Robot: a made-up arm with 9 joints. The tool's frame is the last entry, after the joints. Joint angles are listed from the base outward.
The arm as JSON. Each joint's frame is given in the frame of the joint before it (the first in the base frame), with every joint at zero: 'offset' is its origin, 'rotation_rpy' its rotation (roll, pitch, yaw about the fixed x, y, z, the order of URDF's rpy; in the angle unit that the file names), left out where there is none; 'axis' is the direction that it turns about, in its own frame. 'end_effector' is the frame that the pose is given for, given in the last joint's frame.
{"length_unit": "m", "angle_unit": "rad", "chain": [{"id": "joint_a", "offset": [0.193, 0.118, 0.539], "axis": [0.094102, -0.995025, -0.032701]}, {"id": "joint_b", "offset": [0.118, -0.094, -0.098], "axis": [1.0, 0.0, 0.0]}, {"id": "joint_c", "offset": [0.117, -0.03, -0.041], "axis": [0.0, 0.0, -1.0]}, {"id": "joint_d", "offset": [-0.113, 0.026, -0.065], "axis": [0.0, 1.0, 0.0]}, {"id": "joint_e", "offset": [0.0, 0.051, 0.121], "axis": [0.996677, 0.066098, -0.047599]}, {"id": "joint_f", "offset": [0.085, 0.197, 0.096], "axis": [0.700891, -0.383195, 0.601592]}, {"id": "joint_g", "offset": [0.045, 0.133, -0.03], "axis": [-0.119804, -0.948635, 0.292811]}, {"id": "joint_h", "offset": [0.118, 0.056, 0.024], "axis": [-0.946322, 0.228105, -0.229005]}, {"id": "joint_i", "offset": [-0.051, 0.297, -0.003], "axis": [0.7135, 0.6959, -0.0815]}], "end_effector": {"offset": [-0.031, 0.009, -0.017], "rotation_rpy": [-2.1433, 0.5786, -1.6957]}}
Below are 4 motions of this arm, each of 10 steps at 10 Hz.
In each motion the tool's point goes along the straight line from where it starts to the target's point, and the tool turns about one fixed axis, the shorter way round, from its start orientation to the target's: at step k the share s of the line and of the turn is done. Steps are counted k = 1, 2, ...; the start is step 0. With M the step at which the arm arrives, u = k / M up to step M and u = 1 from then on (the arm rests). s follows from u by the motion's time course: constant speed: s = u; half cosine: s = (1 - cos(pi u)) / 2; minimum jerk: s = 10 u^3 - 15 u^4 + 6 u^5.
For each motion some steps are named. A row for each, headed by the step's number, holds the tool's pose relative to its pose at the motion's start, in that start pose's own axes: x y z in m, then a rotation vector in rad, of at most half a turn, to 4 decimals.
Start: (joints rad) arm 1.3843 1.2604 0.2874 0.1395 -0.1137 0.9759 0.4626 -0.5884 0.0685
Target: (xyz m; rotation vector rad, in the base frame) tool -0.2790 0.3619 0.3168 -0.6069 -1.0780 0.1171
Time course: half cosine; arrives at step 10
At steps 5, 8, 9, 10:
5: 0.0121 0.1923 -0.2568 -0.5284 0.1678 -0.1664
8: 0.0219 0.3480 -0.4646 -0.9560 0.3036 -0.3010
9: 0.0236 0.3753 -0.5011 -1.0310 0.3274 -0.3246
10: 0.0242 0.3847 -0.5137 -1.0569 0.3356 -0.3328

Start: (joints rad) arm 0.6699 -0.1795 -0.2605 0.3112 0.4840 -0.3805 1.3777 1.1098 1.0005
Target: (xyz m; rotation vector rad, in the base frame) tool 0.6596 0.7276 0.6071 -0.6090 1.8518 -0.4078
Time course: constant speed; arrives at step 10
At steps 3, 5, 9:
3: -0.0228 0.0256 -0.0083 -0.1942 0.0794 0.0708
5: -0.0380 0.0427 -0.0138 -0.3237 0.1324 0.1180
9: -0.0684 0.0769 -0.0249 -0.5826 0.2383 0.2124

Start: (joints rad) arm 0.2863 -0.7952 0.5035 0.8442 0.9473 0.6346 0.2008 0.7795 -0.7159
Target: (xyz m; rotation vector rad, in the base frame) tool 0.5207 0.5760 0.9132 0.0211 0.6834 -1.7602
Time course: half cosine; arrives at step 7
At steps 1, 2, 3, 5, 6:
1: 0.0051 -0.0091 -0.0273 0.0399 -0.0151 0.0179
2: 0.0194 -0.0346 -0.1037 0.1518 -0.0574 0.0681
3: 0.0401 -0.0715 -0.2142 0.3135 -0.1184 0.1407
5: 0.0837 -0.1493 -0.4473 0.6547 -0.2473 0.2937
6: 0.0980 -0.1749 -0.5237 0.7666 -0.2896 0.3439

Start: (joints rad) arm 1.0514 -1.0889 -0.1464 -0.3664 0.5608 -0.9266 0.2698 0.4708 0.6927
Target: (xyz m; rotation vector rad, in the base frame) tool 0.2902 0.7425 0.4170 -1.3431 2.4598 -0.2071
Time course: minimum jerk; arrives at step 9
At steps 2, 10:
2: 0.0118 -0.0182 -0.0484 -0.1346 -0.0093 -0.0333
10: 0.1539 -0.2386 -0.6337 -1.7618 -0.1223 -0.4361

